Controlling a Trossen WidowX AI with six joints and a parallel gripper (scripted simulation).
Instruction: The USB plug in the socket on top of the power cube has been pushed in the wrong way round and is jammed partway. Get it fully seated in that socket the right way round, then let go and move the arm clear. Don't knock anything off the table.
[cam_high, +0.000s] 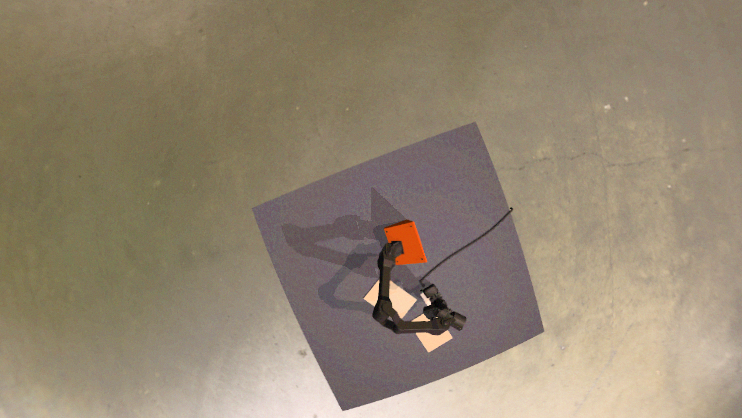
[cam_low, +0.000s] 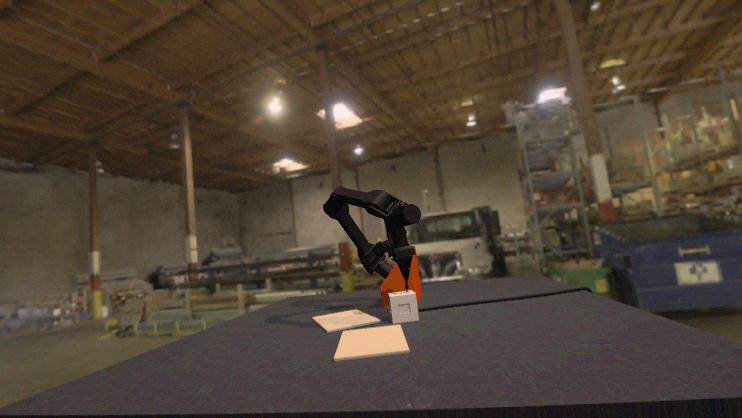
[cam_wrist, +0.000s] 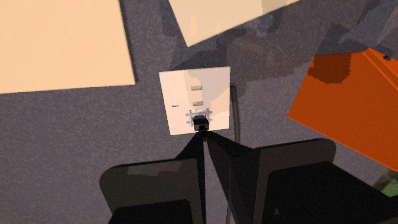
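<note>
My gripper tip is 20 mm above the black USB plug.
</note>
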